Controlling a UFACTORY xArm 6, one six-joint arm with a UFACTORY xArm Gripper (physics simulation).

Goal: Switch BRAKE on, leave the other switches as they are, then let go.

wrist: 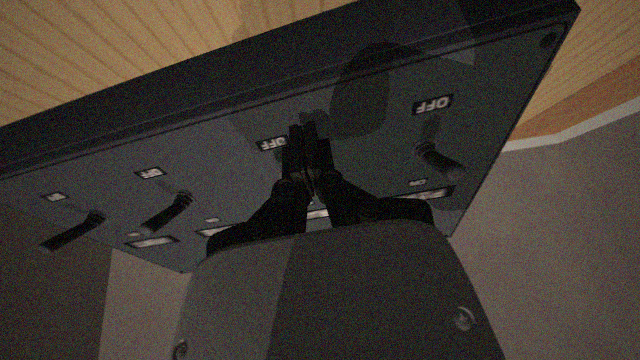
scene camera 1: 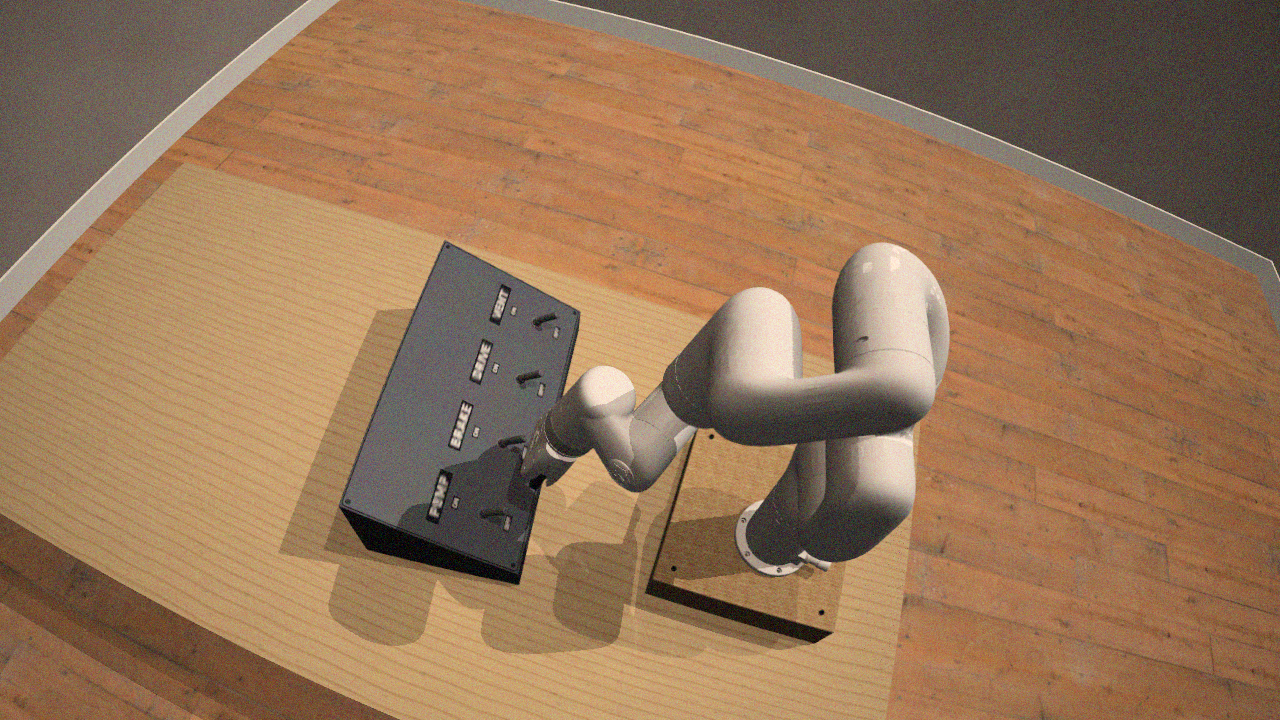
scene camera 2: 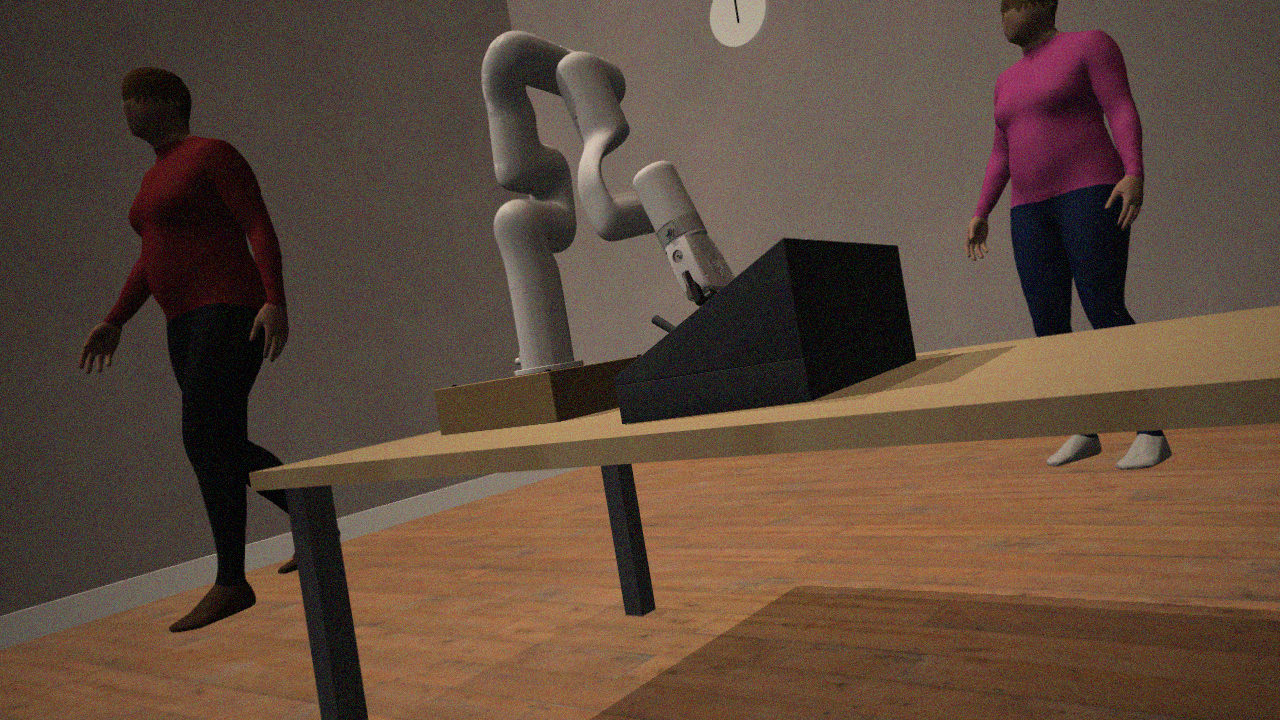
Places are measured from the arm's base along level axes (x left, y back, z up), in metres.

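Pixels of known places: gripper, between the fingertips: (wrist: pixel 307 139); arm's base, origin of its link: (scene camera 1: pixel 773 538) (scene camera 2: pixel 549 370).
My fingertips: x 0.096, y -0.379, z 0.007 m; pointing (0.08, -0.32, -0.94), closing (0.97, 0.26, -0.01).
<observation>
For each thing: its top centre in the pictures, then the offset to it from my fingertips. "spot": a spot on its surface instead. Level surfaces: height alone.
- BRAKE label, centre of its top: (wrist: pixel 312 218) (scene camera 1: pixel 460 423) dz +0.044, dx +0.009, dy -0.118 m
- BRAKE lever, centre of its top: (scene camera 1: pixel 513 435) dz +0.044, dx -0.018, dy -0.040 m
- PUMP lever, centre of its top: (wrist: pixel 446 185) (scene camera 1: pixel 494 507) dz +0.044, dx +0.095, dy +0.000 m
- OFF plate, a spot on its surface: (wrist: pixel 271 143) spot: dz -0.011, dx -0.026, dy -0.024 m
- VENT lever, centre of its top: (scene camera 2: pixel 664 313) (scene camera 1: pixel 547 311) (wrist: pixel 68 251) dz +0.044, dx -0.244, dy -0.121 m
- lever with a blurred label, centre of its top: (wrist: pixel 165 235) (scene camera 1: pixel 530 369) dz +0.044, dx -0.131, dy -0.081 m
- table, height of its surface: dz -0.087 m
A dark sloped switch box (scene camera 1: pixel 402 394) (scene camera 2: pixel 854 313) (wrist: pixel 200 120) carries labelled toggle levers. The BRAKE label (scene camera 1: pixel 460 425) is third from the far end. The BRAKE lever (scene camera 1: pixel 512 440) shows right beside the gripper in scene camera 1. In the wrist view it is hidden behind the fingers, and its on or off position cannot be told. The PUMP lever (scene camera 1: pixel 493 514) (wrist: pixel 441 161) stands to one side, apart from the fingers. My gripper (scene camera 2: pixel 704 297) (wrist: pixel 307 139) is shut and empty, its tips low over the panel beside an OFF plate (wrist: pixel 271 143).
The VENT lever (scene camera 1: pixel 545 319) (wrist: pixel 72 232) and a lever with a blurred label (scene camera 1: pixel 528 377) (wrist: pixel 167 211) stand farther along the panel. The arm's wooden base block (scene camera 1: pixel 707 528) (scene camera 2: pixel 496 402) is beside the box on the table (scene camera 1: pixel 223 259). Two people (scene camera 2: pixel 205 232) (scene camera 2: pixel 1065 116) stand beyond the table.
</observation>
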